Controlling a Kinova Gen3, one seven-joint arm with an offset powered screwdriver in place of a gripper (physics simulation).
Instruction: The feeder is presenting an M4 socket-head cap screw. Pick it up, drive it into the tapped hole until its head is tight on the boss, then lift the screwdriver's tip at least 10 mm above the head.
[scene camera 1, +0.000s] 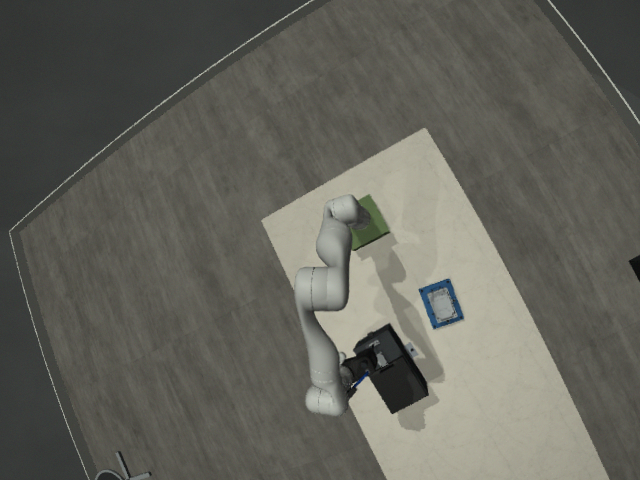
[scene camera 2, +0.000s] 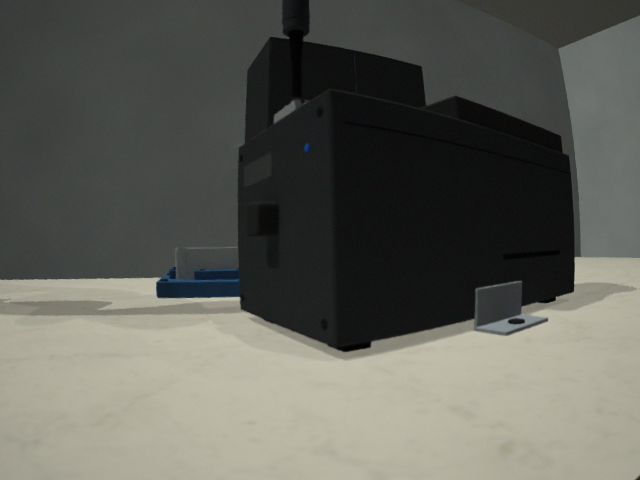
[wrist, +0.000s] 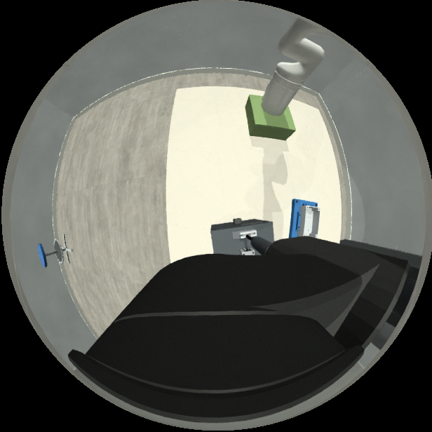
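Note:
The black feeder (scene camera 1: 400, 387) (scene camera 2: 439, 206) (wrist: 222, 242) stands on the table. My screwdriver (scene camera 2: 296, 97) (wrist: 248, 237) points down, with its thin tip at the light grey pick-up block (scene camera 2: 287, 112) on the feeder's top. In scene camera 2 the tip meets the block's upper edge, and no gap shows. The screw cannot be made out; the tip and block hide that spot, so I cannot tell if the bit holds it. The light grey housing (scene camera 1: 442, 303) (scene camera 2: 209, 257) (wrist: 309, 220) sits in the blue fixture (scene camera 1: 429, 308) (scene camera 2: 199, 288) (wrist: 295, 217), apart from the tool. Its tapped hole is too small to make out.
A small grey angle bracket (scene camera 1: 408, 346) (scene camera 2: 497, 303) stands beside the feeder. The arm's base is on a green block (scene camera 1: 379, 227) (wrist: 270, 131) at the table's far end. A stool with a blue seat (wrist: 42, 255) stands on the floor. A tall black box part (scene camera 2: 336, 67) rises behind the tip.

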